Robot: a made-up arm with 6 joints. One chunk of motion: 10 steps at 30 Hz.
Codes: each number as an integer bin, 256 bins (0 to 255) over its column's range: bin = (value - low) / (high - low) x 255, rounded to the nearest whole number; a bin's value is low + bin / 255 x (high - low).
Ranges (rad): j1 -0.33..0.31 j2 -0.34..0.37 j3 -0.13..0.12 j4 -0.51..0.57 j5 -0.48..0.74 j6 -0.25..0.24
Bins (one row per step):
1: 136 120 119 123 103 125
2: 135 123 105 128 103 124
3: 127 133 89 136 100 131
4: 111 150 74 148 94 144
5: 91 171 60 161 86 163
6: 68 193 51 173 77 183
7: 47 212 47 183 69 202
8: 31 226 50 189 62 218
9: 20 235 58 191 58 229
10: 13 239 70 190 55 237
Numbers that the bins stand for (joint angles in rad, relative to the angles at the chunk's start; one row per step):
1: 0.0113 -0.0059 -0.0133 0.0109 0.0128 -0.0098
2: 0.0088 0.0025 -0.0271 0.0321 0.0128 -0.0117
3: -0.0113 0.0303 -0.0427 0.0660 -0.0016 0.0017
4: -0.0514 0.0776 -0.0575 0.1168 -0.0303 0.0267
5: -0.1016 0.1361 -0.0712 0.1719 -0.0685 0.0632
6: -0.1593 0.1974 -0.0800 0.2227 -0.1116 0.1016
7: -0.2120 0.2503 -0.0839 0.2651 -0.1499 0.1382
8: -0.2522 0.2893 -0.0810 0.2905 -0.1834 0.1689
9: -0.2798 0.3143 -0.0731 0.2989 -0.2025 0.1900
10: -0.2974 0.3255 -0.0614 0.2947 -0.2169 0.2054

